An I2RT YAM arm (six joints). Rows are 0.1 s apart.
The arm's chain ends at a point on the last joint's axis. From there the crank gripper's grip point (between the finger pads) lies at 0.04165 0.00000 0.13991 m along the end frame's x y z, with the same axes.
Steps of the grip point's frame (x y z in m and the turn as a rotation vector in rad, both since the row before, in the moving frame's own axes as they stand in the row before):
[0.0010, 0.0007, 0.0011, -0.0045, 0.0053, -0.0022]
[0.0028, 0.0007, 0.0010, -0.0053, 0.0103, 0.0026]
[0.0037, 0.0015, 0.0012, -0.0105, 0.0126, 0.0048]
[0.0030, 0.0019, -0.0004, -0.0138, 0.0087, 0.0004]
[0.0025, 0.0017, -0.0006, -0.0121, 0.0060, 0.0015]
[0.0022, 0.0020, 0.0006, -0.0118, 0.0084, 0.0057]
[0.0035, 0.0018, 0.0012, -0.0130, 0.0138, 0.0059]
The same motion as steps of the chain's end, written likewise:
[0.0003, 0.0002, 0.0013, -0.0045, 0.0053, -0.0022]
[0.0014, -0.0002, 0.0014, -0.0053, 0.0103, 0.0026]
[0.0019, -0.0002, 0.0017, -0.0105, 0.0126, 0.0048]
[0.0018, 0.0000, 0.0000, -0.0138, 0.0087, 0.0004]
[0.0017, -0.0001, -0.0003, -0.0121, 0.0060, 0.0015]
[0.0010, 0.0001, 0.0010, -0.0118, 0.0084, 0.0057]
[0.0016, -0.0003, 0.0018, -0.0130, 0.0138, 0.0059]

